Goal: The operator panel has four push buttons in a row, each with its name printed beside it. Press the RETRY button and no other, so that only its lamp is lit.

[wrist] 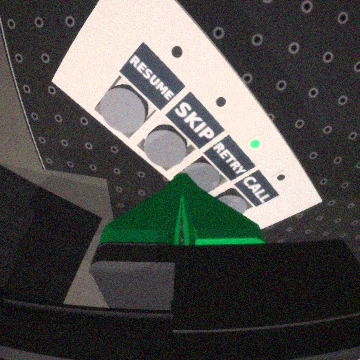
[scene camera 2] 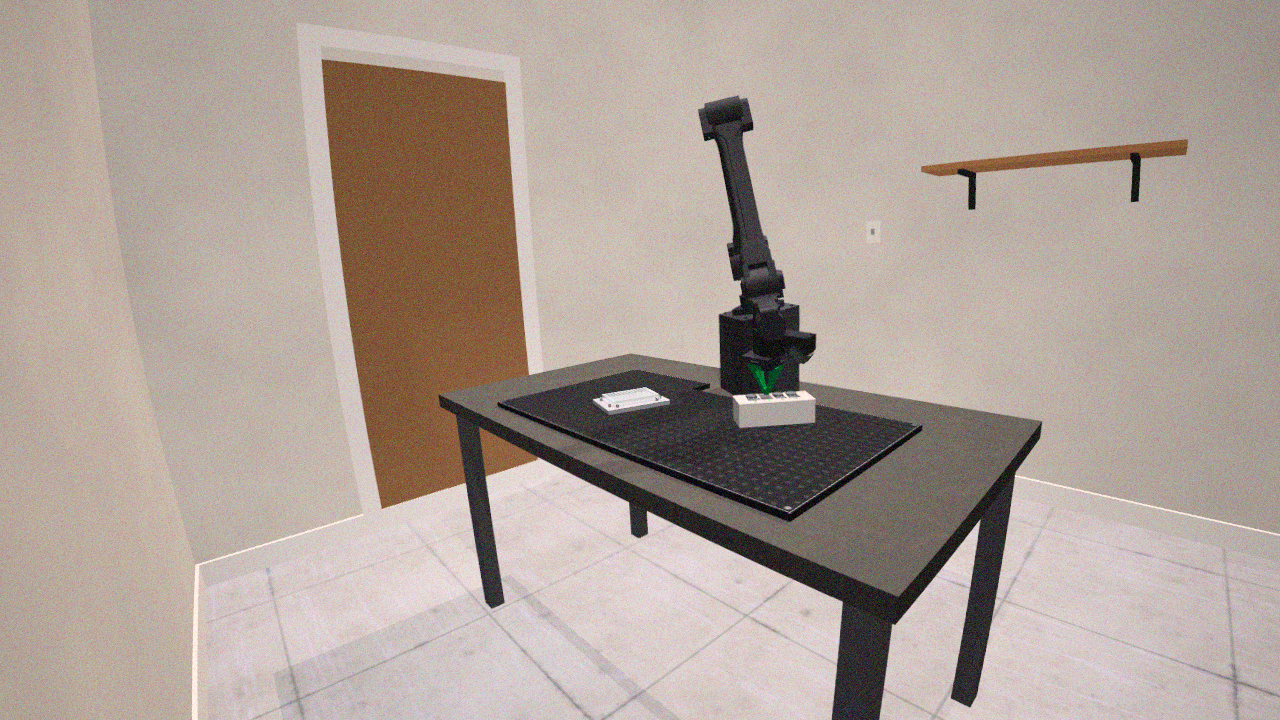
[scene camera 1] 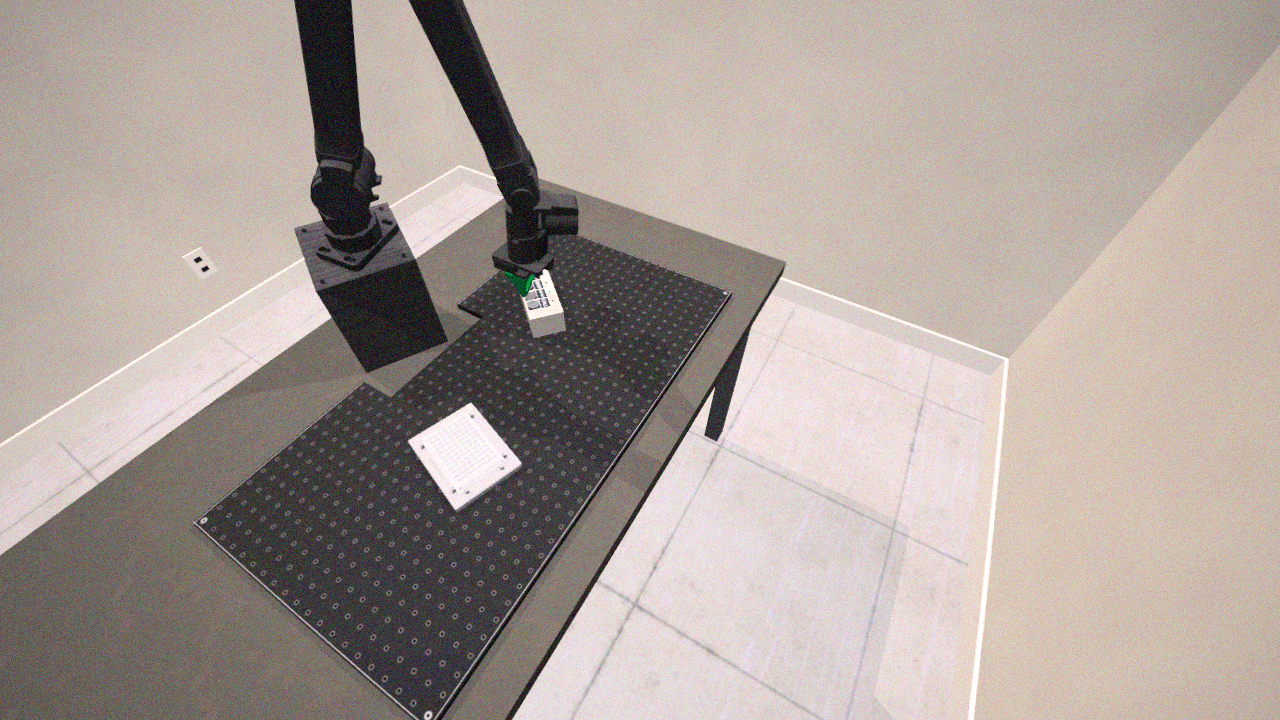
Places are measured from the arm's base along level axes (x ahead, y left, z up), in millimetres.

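Pixels of known places: gripper, fingertip midpoint: (wrist: 181, 181) (scene camera 2: 765, 394) (scene camera 1: 524, 295); arm's base, origin of the base link: (scene camera 1: 359, 242).
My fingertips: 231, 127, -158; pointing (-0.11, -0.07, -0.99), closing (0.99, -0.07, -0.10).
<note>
For each thing: its top centre in the pictures, then the offset to it from my fingertips, as dx, dy, dz. Level surfaces: height alone.
- white panel, middle of its top: (wrist: 206, 148) (scene camera 1: 537, 288) (scene camera 2: 773, 396) +16, +26, +3
- SKIP, middle of its top: (wrist: 164, 149) -7, +26, +3
- RETRY, middle of its top: (wrist: 199, 177) (scene camera 1: 530, 296) +12, +3, +0
- CALL, middle of its top: (wrist: 228, 207) (scene camera 1: 533, 304) +31, -21, +3
- RETRY lamp, middle of its top: (wrist: 254, 143) +42, +27, +1
- RESUME lamp, middle of its top: (wrist: 176, 51) +4, +74, +1
- SKIP lamp, middle of its top: (wrist: 220, 101) +23, +51, +1
- CALL lamp, middle of its top: (wrist: 280, 177) +61, +4, +1
- white plate-like fixture, middle of its top: (scene camera 1: 461, 447) (scene camera 2: 630, 394) +62, -343, -27
- dark perforated mat, its level: dz -53
- table, its level: dz -66
The white panel (scene camera 1: 547, 325) (scene camera 2: 774, 411) (wrist: 125, 20) stands on the perforated mat. In the wrist view its buttons run RESUME (wrist: 124, 110), SKIP (wrist: 165, 146), RETRY (wrist: 202, 175) and CALL (wrist: 233, 202); the last two are partly hidden by my green fingers. The RETRY lamp (wrist: 255, 144) is lit green. The RESUME lamp (wrist: 177, 51), SKIP lamp (wrist: 220, 102) and CALL lamp (wrist: 281, 177) are dark. My gripper (scene camera 1: 526, 292) (scene camera 2: 766, 391) (wrist: 181, 181) is shut and empty, its tips at the RETRY button; whether they touch it I cannot tell.
A white plate-like fixture (scene camera 1: 465, 454) (scene camera 2: 631, 400) lies on the dark perforated mat (scene camera 1: 358, 555) (scene camera 2: 787, 479), apart from the panel. The arm's black base block (scene camera 1: 384, 317) (scene camera 2: 733, 349) stands on the table (scene camera 1: 98, 573) (scene camera 2: 948, 474) behind the mat.
</note>
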